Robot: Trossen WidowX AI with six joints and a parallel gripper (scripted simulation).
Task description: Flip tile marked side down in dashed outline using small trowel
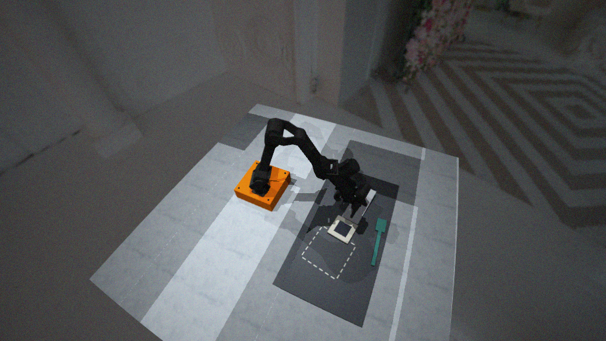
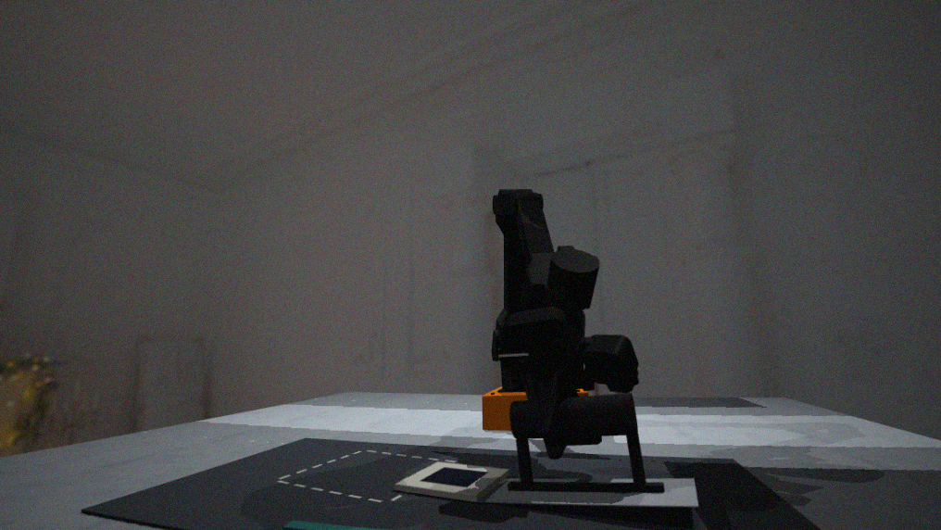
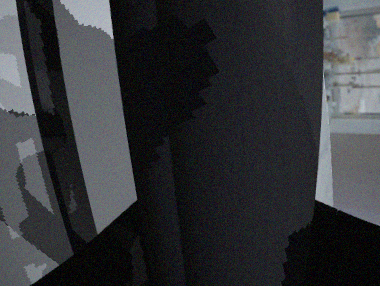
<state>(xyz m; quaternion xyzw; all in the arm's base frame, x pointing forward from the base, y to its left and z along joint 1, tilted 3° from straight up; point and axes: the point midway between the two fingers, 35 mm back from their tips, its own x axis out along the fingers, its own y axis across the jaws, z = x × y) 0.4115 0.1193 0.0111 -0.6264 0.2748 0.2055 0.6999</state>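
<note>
Now: gripper tip 100 mm to the left of the dark mat, 80 mm above it and 40 mm past it. Round my gripper tip: small trowel: 30 mm behind, 10 mm below; then teal trowel: 100 mm ahead, 80 mm to the right, 50 mm below; then tile: 110 mm to the right, 50 mm below, 50 mm behind.
</note>
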